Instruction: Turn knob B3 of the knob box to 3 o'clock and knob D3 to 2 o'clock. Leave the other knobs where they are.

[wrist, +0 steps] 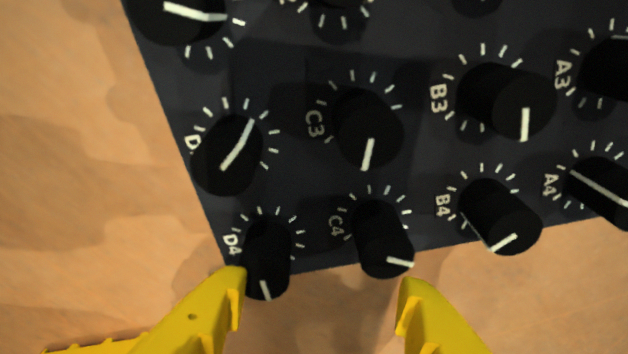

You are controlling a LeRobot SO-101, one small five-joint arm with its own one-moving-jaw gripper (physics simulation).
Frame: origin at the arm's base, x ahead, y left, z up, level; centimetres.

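Seen in the pictures: end effector, tool point: (243, 290).
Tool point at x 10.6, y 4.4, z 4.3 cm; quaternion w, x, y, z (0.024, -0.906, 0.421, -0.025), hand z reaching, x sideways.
Note:
A point is followed by its place in that frame.
Knob B3 (542, 100) @[x 16.9, y 3.5, z 3.8 cm] is a black knob at the upper right of the wrist view. Its white line points down in the picture, roughly 3 o'clock by the way its label reads. Knob D3 (212, 175) @[x 11.8, y 6.4, z 3.8 cm] stands at the left, its label partly hidden. Its line slants up and right in the picture, roughly 10 to 11 o'clock by the label direction. The dark knob box (300, 182) @[x 12.3, y 4.6, z 2.3 cm] fills the upper part of the view. My gripper (324, 280) is open, with a wide gap between its yellow jaws. It shows below both knobs, the left tip beside knob D4 (267, 250) @[x 11.1, y 4.4, z 3.5 cm].
Knob C3 (382, 125) @[x 14.6, y 5.0, z 3.8 cm] stands between D3 and B3. Knob C4 (382, 235) @[x 13.2, y 3.2, z 3.8 cm] shows above the jaw gap, with knob B4 (502, 215) @[x 15.3, y 1.8, z 3.8 cm] and knob A4 (597, 187) @[x 17.2, y 0.4, z 3.2 cm] to its right. Knob A3 (607, 70) @[x 18.5, y 2.6, z 3.0 cm] is cut by the right edge. A wooden table (90, 200) @[x 6.3, y 7.9, z 0.0 cm] surrounds the box.

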